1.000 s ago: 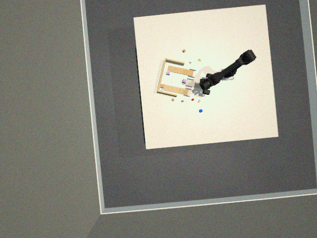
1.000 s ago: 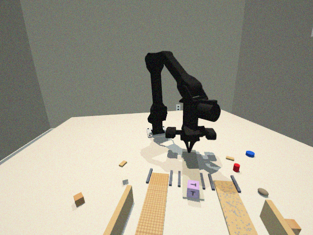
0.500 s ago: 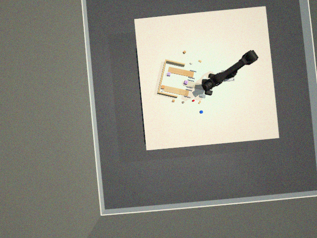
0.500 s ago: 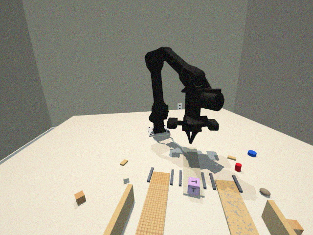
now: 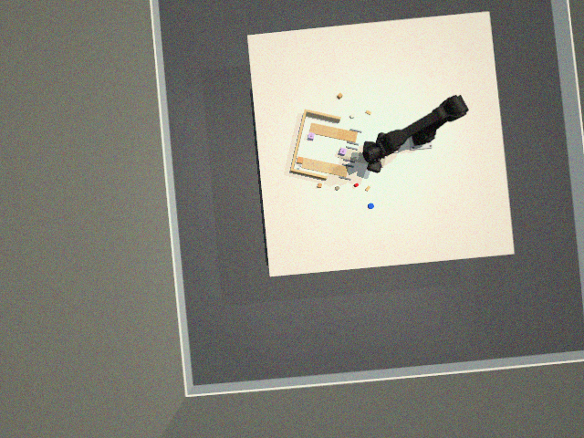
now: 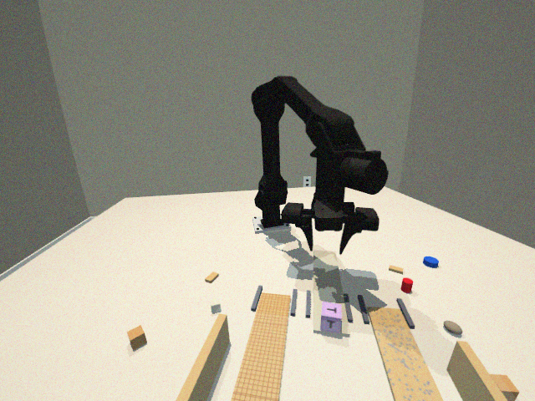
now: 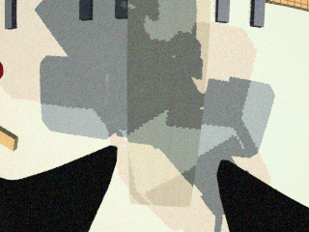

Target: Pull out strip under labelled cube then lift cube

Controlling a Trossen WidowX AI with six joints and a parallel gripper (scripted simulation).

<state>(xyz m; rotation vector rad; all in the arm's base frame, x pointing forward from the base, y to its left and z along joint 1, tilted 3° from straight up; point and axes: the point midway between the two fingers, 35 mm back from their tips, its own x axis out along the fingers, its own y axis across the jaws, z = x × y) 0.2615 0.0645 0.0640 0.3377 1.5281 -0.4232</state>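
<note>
The nearly see-through strip is 50 mm ahead of my gripper tip, 20 mm to the right of it and 40 mm below it. From my gripper tip the other things lie so: grey pebble 200 mm ahead, 120 mm to the left, 40 mm below; then red cylinder 100 mm ahead, 120 mm to the left, 30 mm below; then blue disc 40 mm ahead, 240 mm to the left, 40 mm below.
</note>
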